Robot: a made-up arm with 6 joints. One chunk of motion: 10 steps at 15 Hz.
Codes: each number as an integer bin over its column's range. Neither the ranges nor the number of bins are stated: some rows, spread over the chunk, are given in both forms.
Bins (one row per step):
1: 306 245 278 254 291 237
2: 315 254 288 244 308 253
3: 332 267 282 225 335 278
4: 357 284 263 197 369 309
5: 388 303 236 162 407 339
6: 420 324 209 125 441 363
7: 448 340 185 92 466 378
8: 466 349 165 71 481 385
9: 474 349 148 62 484 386
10: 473 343 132 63 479 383
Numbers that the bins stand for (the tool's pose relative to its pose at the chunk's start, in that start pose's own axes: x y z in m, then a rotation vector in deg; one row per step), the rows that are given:
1: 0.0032 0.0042 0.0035 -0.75 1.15 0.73
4: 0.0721 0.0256 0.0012 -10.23 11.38 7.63
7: 0.1949 0.0563 -0.0110 -27.70 24.10 14.25
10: 0.2287 0.0579 -0.0193 -32.52 25.80 14.73
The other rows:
2: 0.0153 0.0092 0.0051 -2.41 3.38 2.26
3: 0.0383 0.0163 0.0041 -5.57 6.92 4.66
5: 0.1139 0.0360 -0.0031 -16.05 16.36 10.51
6: 0.1571 0.0475 -0.0073 -22.21 20.82 12.81
8: 0.2192 0.0612 -0.0142 -31.19 26.07 14.92
9: 0.2300 0.0612 -0.0168 -32.69 26.46 15.01

